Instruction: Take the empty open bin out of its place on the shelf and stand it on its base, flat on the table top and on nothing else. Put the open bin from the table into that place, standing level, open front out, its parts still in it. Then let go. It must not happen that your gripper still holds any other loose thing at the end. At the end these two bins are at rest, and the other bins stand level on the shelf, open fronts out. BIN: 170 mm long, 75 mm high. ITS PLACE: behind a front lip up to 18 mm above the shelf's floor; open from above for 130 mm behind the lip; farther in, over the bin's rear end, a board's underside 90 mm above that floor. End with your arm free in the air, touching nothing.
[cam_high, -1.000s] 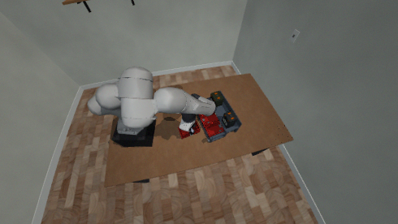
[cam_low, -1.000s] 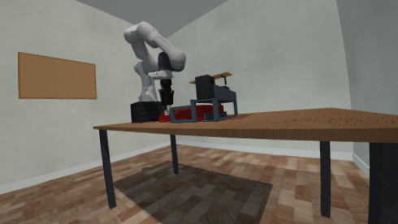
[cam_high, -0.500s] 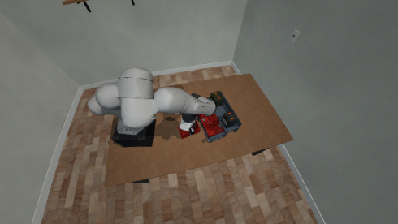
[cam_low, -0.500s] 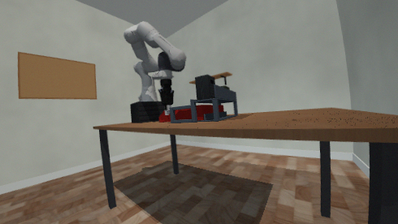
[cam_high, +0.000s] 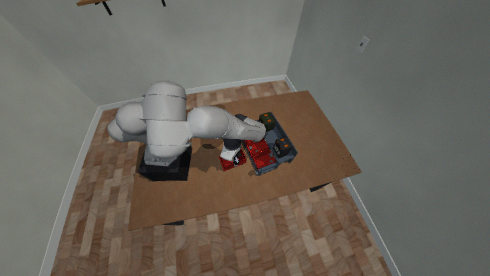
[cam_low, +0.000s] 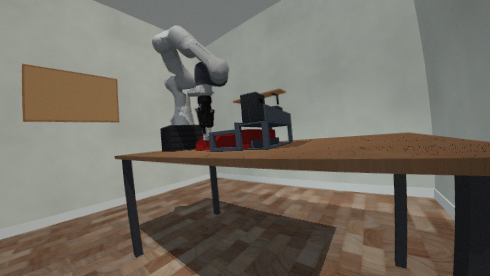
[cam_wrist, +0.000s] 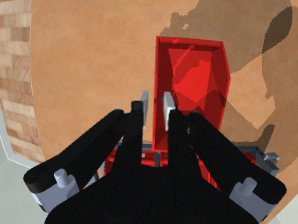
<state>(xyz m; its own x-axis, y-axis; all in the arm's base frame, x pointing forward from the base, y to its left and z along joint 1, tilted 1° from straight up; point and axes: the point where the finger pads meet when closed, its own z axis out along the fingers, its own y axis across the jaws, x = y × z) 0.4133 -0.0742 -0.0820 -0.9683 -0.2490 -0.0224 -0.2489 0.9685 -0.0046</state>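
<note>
My gripper is now 10 cm short of the grey shelf lip, 9 cm to the right of it and 8 cm above it. Also, from my hand: black box: 31 cm ahead, 8 cm above, 3 cm to the left.
</note>
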